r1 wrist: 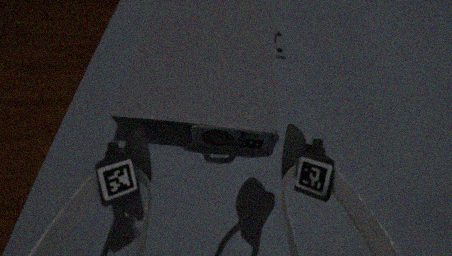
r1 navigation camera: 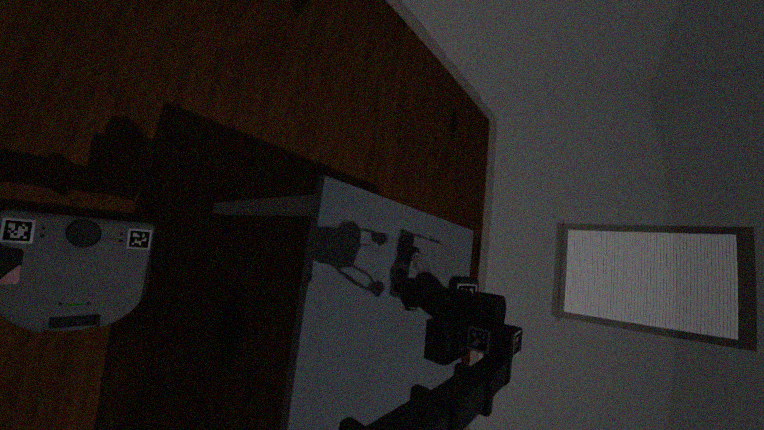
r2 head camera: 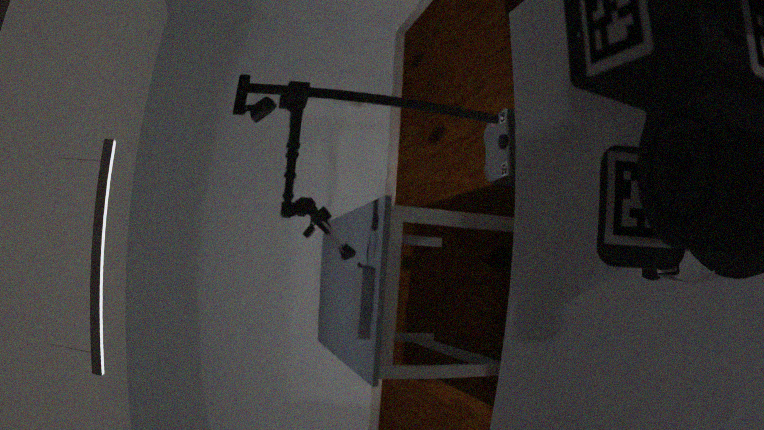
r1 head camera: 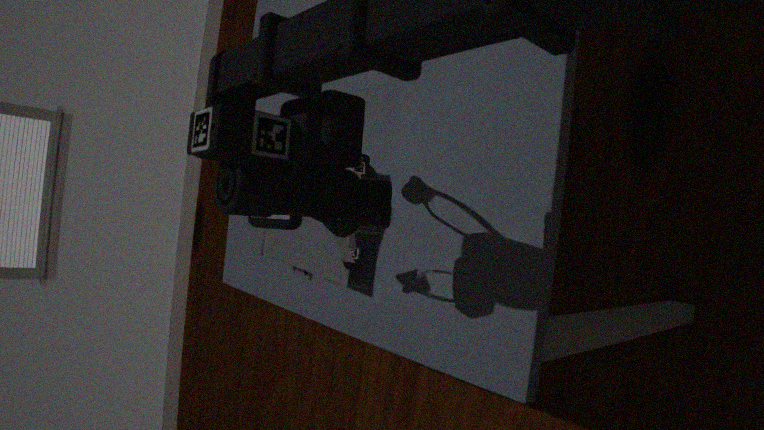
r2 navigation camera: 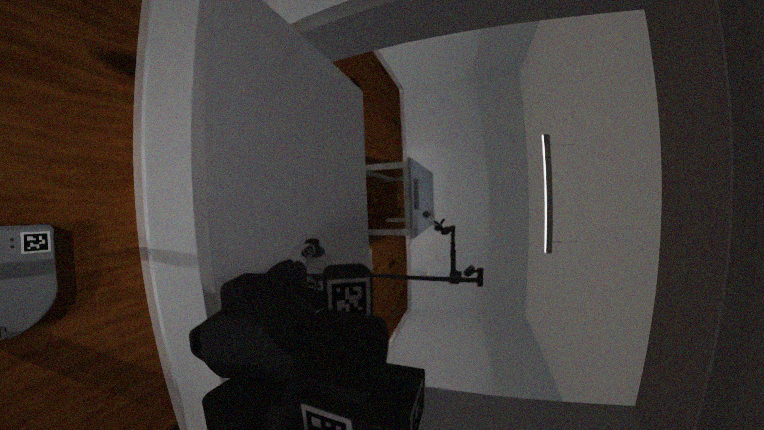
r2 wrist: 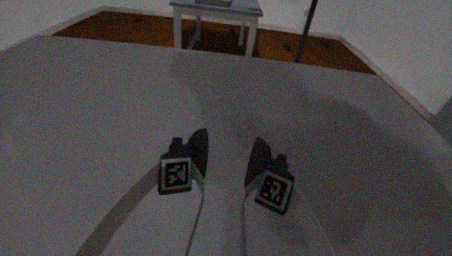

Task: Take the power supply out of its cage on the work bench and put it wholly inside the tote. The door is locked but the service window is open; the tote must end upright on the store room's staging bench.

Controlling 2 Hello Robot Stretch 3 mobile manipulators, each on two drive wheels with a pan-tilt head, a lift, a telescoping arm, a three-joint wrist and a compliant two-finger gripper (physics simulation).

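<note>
The work bench (r1 head camera: pixel 470 133) (r1 navigation camera: pixel 342 347) (r1 wrist: pixel 375 90) (r2 head camera: pixel 342 320) carries a pale cage with a dark side panel (r1 head camera: pixel 366 267) (r1 wrist: pixel 157 131) (r2 head camera: pixel 366 301). In the r1 wrist view the power supply (r1 wrist: pixel 235 140) shows its fan, sockets and a small handle at the cage front, beside the dark panel. My r1 gripper (r1 wrist: pixel 217 150) is open, its fingertips wide apart to the left and right of the power supply's face and touching neither side as far as I can tell. My r2 gripper (r2 wrist: pixel 229 154) is open and empty above a broad grey surface. The tote does not show.
The grey surface (r2 navigation camera: pixel 283 133) (r2 wrist: pixel 100 110) lies between r2 and the work bench room, inside the service window's frame (r2 navigation camera: pixel 427 32). R1's mast (r2 head camera: pixel 374 98) (r2 navigation camera: pixel 411 277) (r2 wrist: pixel 307 30) stands beside the bench. A wall with a blind (r1 head camera: pixel 21 186) (r1 navigation camera: pixel 652 283) is behind the bench.
</note>
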